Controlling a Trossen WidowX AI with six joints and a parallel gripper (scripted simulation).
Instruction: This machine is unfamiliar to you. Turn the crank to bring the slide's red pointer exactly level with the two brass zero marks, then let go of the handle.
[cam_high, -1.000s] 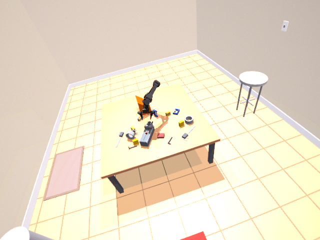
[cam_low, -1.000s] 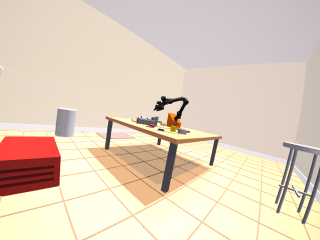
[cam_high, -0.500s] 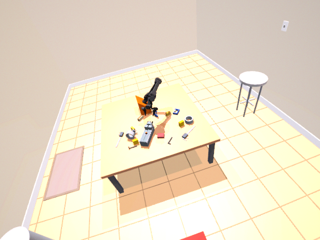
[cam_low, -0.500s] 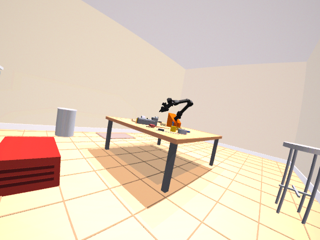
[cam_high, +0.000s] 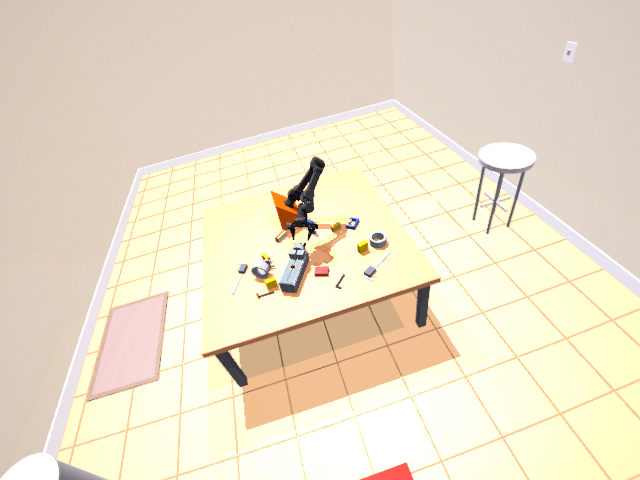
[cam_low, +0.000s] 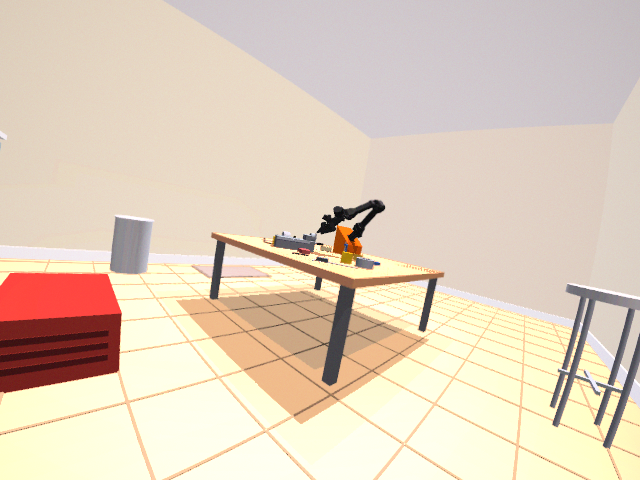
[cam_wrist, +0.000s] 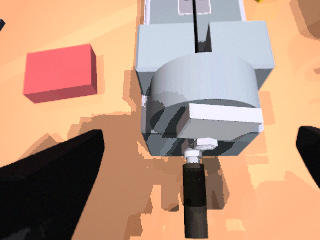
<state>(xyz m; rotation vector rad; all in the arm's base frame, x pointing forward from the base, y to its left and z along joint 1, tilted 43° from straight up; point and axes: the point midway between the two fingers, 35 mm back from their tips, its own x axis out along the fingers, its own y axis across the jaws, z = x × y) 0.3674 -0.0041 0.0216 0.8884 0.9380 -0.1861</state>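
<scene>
My gripper tip is 7 cm above the dark crank handle, 2 cm past it and 1 cm to the right of it. Round my gripper tip: red pointer: 13 cm ahead, 9 cm to the right, 5 cm below; red block: 17 cm ahead, 12 cm below, 6 cm to the left.
</scene>
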